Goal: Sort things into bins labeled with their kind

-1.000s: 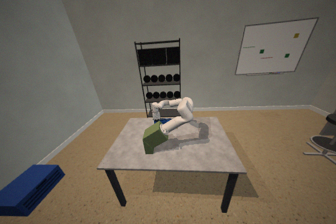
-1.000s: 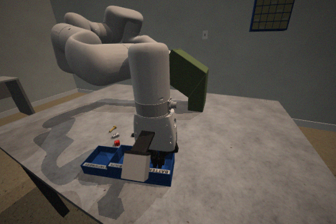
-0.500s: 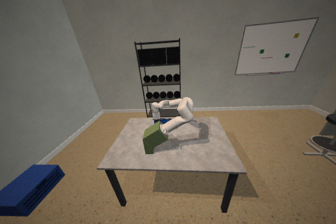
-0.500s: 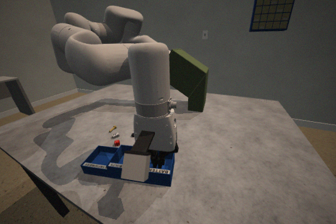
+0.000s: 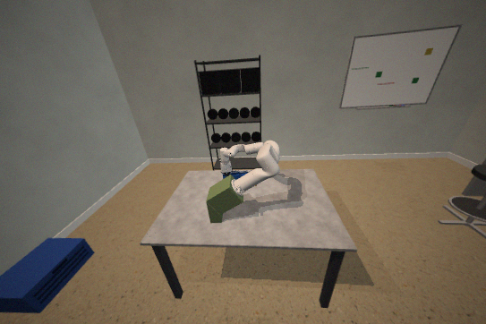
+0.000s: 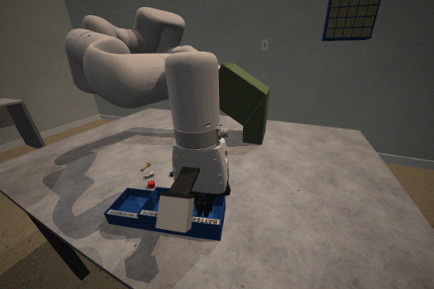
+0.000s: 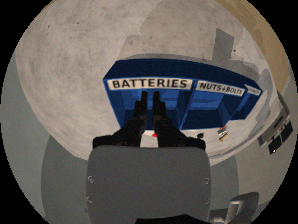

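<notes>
Right now my hand is 80 mm past the small silver piece, 230 mm to the left of it and 30 mm above it. Round my hand: blue bin 20 mm ahead, 80 mm to the right, 20 mm below; white domino 70 mm behind, 100 mm to the right, 30 mm below; red-and-white eraser 100 mm behind, 30 mm to the right, 30 mm below.
</notes>
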